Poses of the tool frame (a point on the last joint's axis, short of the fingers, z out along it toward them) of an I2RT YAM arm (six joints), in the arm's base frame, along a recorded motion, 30 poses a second.
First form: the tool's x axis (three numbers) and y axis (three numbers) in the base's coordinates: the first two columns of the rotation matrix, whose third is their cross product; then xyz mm.
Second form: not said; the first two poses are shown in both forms.
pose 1, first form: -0.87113, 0.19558, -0.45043, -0.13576, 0.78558, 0.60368, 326.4, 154.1, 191.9
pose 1, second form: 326.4, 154.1, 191.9, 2.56, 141.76, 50.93
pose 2, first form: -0.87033, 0.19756, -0.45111, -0.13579, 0.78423, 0.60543, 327.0, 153.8, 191.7
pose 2, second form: 327.0, 153.8, 191.7, 2.64, 141.62, 51.06
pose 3, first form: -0.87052, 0.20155, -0.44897, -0.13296, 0.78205, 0.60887, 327.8, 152.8, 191.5
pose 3, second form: 327.8, 152.8, 191.5, 2.94, 141.56, 51.31
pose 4, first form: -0.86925, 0.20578, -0.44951, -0.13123, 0.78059, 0.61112, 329.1, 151.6, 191.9
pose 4, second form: 329.1, 151.6, 191.9, 3.19, 141.37, 51.44
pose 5, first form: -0.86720, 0.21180, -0.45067, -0.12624, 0.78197, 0.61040, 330.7, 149.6, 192.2
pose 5, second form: 330.7, 149.6, 192.2, 3.66, 141.22, 51.20
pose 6, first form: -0.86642, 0.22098, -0.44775, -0.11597, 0.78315, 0.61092, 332.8, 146.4, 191.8
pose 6, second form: 332.8, 146.4, 191.8, 4.49, 141.25, 50.99
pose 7, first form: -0.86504, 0.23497, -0.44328, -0.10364, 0.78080, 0.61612, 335.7, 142.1, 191.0
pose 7, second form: 335.7, 142.1, 191.0, 5.62, 141.10, 51.14
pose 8, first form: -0.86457, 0.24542, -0.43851, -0.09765, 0.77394, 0.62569, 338.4, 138.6, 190.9
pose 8, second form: 338.4, 138.6, 190.9, 6.34, 140.83, 51.87
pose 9, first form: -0.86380, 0.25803, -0.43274, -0.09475, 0.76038, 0.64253, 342.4, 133.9, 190.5
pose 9, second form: 342.4, 133.9, 190.5, 7.03, 140.25, 53.34
